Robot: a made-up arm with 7 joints. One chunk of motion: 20 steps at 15 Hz.
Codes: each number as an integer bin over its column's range. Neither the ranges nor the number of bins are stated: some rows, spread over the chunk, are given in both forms.
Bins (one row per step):
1: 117 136 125 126 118 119
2: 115 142 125 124 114 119
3: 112 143 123 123 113 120
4: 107 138 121 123 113 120
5: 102 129 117 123 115 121
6: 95 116 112 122 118 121
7: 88 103 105 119 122 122
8: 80 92 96 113 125 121
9: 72 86 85 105 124 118
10: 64 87 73 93 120 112
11: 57 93 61 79 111 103
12: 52 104 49 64 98 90
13: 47 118 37 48 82 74
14: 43 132 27 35 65 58
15: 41 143 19 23 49 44
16: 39 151 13 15 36 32
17: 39 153 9 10 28 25
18: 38 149 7 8 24 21
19: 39 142 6 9 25 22
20: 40 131 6 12 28 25
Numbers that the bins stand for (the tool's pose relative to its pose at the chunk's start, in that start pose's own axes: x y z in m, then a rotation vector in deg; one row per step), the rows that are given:
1: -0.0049 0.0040 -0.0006 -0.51 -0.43 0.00
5: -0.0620 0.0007 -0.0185 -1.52 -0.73 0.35
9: -0.1761 -0.0195 -0.0900 -7.59 0.16 -0.18
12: -0.2522 -0.0111 -0.1705 -21.42 -2.39 -5.12
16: -0.3016 0.0111 -0.2509 -37.94 -8.47 -15.35
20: -0.2978 0.0016 -0.2666 -38.95 -9.25 -16.59
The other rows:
2: -0.0125 0.0068 -0.0006 -1.18 -0.82 0.00
3: -0.0240 0.0073 -0.0051 -1.52 -0.92 0.18
4: -0.0430 0.0049 -0.0095 -1.52 -0.92 0.18
6: -0.0886 -0.0054 -0.0296 -1.85 -0.43 0.35
7: -0.1153 -0.0115 -0.0453 -2.87 -0.04 0.53
8: -0.1457 -0.0167 -0.0654 -4.89 0.25 0.35
10: -0.2065 -0.0191 -0.1168 -11.64 -0.24 -1.24
11: -0.2332 -0.0162 -0.1436 -16.36 -1.12 -2.82
13: -0.2712 -0.0045 -0.1973 -26.81 -3.96 -7.94
14: -0.2864 0.0021 -0.2196 -31.20 -5.63 -10.76
15: -0.2940 0.0073 -0.2375 -35.24 -7.20 -13.24
17: -0.3016 0.0120 -0.2599 -39.63 -9.25 -16.59
18: -0.3055 0.0101 -0.2644 -40.30 -9.65 -17.29
19: -0.3016 0.0068 -0.2666 -39.96 -9.55 -17.12

